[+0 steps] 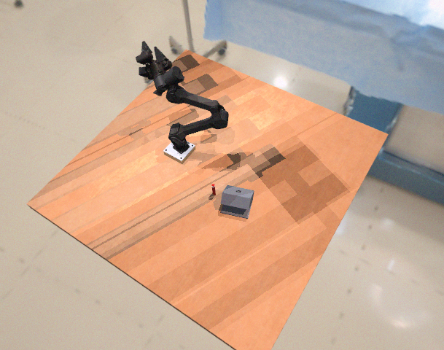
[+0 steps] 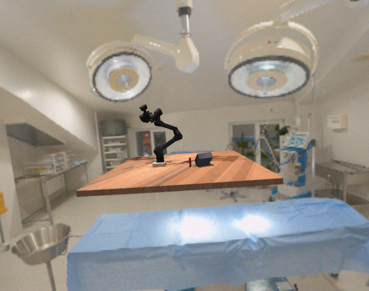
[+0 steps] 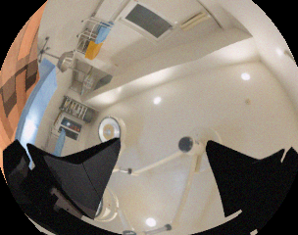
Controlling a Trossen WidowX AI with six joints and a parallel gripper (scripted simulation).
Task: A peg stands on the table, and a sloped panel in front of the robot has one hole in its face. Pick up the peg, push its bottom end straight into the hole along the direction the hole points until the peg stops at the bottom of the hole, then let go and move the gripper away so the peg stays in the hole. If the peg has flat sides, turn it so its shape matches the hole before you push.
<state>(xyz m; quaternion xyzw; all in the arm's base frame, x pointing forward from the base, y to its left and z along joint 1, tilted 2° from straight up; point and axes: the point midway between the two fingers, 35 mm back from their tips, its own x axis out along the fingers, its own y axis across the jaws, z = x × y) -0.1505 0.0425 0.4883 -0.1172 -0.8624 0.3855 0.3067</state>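
My gripper tip is 48 cm short of the red peg, 48 cm above it and 16 cm to the left of it. Round my gripper tip: grey sloped panel 59 cm ahead, 48 cm below, 12 cm to the right.
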